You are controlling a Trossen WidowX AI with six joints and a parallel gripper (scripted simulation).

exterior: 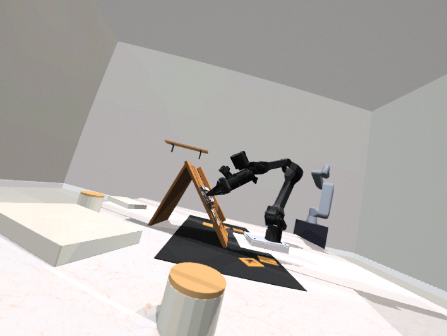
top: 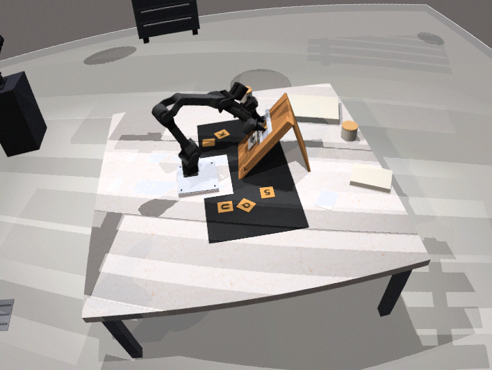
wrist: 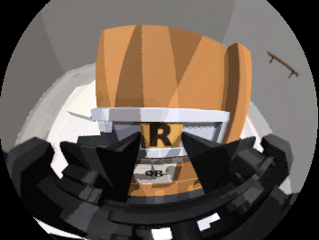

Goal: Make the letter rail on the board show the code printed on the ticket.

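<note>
My gripper tip is now 7 cm above the white ticket, 5 cm past it and 2 cm to the right of it. The rest, counted from my gripper tip: orange letter tile: right at my gripper tip; then black mat: 16 cm below, 15 cm behind, 7 cm to the right; then white card: 33 cm to the right, 18 cm ahead, 16 cm below.
</note>
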